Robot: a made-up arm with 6 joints.
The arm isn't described. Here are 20 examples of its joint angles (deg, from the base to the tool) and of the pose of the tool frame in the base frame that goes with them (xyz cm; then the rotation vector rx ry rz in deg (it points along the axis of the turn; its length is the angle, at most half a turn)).
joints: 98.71 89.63 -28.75 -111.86 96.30 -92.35
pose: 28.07 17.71 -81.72 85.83 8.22 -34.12
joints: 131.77 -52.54 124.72 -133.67 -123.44 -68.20
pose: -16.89 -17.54 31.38 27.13 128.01 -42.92
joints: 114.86 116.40 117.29 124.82 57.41 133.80
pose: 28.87 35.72 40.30 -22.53 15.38 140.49
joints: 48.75 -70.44 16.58 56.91 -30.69 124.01
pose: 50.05 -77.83 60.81 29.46 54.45 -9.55
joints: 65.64 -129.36 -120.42 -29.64 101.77 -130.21
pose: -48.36 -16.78 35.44 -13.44 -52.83 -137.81
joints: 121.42 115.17 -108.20 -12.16 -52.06 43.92
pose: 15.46 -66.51 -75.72 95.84 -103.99 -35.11
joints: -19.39 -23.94 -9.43 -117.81 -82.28 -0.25
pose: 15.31 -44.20 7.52 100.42 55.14 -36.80
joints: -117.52 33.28 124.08 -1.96 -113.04 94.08
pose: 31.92 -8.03 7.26 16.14 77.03 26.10
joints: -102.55 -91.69 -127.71 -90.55 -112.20 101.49
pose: -14.90 5.92 85.97 82.36 77.56 -122.05
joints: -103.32 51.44 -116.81 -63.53 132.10 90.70
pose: 2.52 -40.74 13.19 -28.69 -66.03 78.21
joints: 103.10 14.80 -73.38 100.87 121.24 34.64
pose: -16.89 72.22 -37.93 95.52 65.03 -20.81
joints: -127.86 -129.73 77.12 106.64 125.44 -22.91
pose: -53.18 18.14 35.07 -46.30 -7.68 -89.36
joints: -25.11 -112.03 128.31 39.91 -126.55 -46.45
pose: -9.50 32.44 33.71 -36.45 -80.57 118.67
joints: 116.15 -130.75 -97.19 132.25 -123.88 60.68
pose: 61.96 -50.31 66.07 -120.53 64.52 -4.43
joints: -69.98 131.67 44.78 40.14 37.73 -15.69
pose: -92.30 -3.38 -24.11 61.35 120.25 2.14
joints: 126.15 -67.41 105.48 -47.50 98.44 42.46
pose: 58.85 12.12 39.19 73.23 -37.50 95.25
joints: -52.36 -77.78 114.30 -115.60 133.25 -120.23
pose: -45.75 20.90 3.89 72.87 25.06 -76.02
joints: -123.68 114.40 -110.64 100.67 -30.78 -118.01
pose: 6.36 -8.46 -56.04 -66.27 -119.87 -60.29
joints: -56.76 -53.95 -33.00 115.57 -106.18 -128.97
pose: -41.87 -37.58 59.96 71.59 19.53 -39.98
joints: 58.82 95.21 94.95 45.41 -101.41 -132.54
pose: -4.71 3.47 26.34 84.57 44.22 -79.29
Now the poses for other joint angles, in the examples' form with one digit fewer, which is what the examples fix.
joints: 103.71 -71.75 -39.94 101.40 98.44 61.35
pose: 14.0 52.2 110.6 -110.2 -59.0 -4.8
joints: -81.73 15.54 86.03 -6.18 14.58 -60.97
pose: -67.9 23.0 29.5 -75.7 -7.4 -131.9
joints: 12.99 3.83 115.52 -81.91 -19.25 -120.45
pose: -15.6 -18.4 -12.8 57.0 88.5 119.4
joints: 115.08 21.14 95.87 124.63 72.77 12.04
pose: 71.5 2.5 18.5 -142.0 72.1 17.9
